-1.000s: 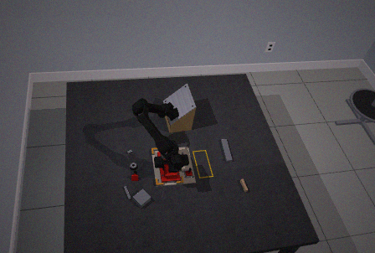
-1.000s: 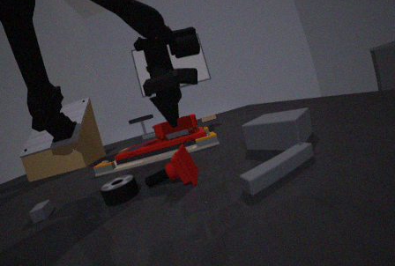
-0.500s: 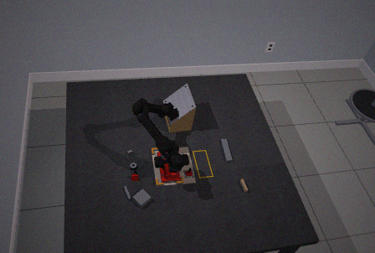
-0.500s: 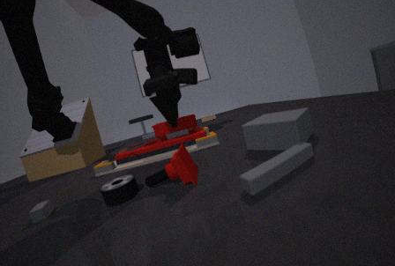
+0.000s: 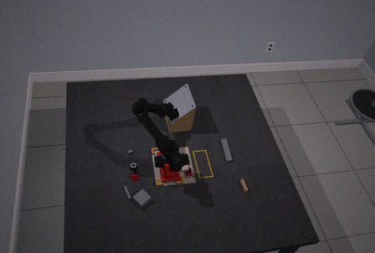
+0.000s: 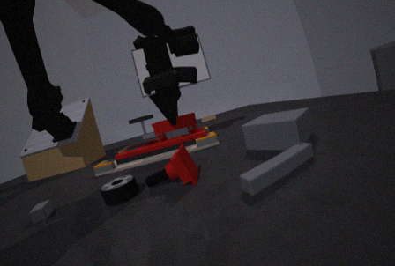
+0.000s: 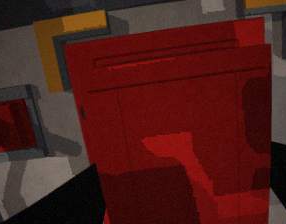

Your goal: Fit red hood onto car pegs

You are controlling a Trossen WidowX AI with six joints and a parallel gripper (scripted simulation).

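The red hood is 10 mm above my gripper tip. The rest, counted from my gripper tip: grey engine block (30 mm below); then white jig (40 mm behind, 20 mm to the left, 40 mm below); then black wheel (80 mm behind, 200 mm to the right, 40 mm below).
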